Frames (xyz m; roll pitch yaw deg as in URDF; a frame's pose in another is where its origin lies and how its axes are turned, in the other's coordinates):
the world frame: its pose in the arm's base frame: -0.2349 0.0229 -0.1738 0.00 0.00 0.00
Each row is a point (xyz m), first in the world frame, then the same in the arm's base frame.
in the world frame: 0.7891 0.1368 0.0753
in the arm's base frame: 0.5542 0.1597 -0.0985
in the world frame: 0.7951 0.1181 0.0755
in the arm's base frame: 0.5602 0.1410 -0.0983
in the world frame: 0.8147 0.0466 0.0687
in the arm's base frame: 0.5798 0.0695 -0.1051
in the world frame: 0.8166 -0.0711 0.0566
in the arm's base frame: 0.5817 -0.0482 -0.1172
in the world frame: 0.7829 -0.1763 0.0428
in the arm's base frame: 0.5480 -0.1534 -0.1310
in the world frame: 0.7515 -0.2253 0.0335
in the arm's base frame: 0.5166 -0.2024 -0.1403
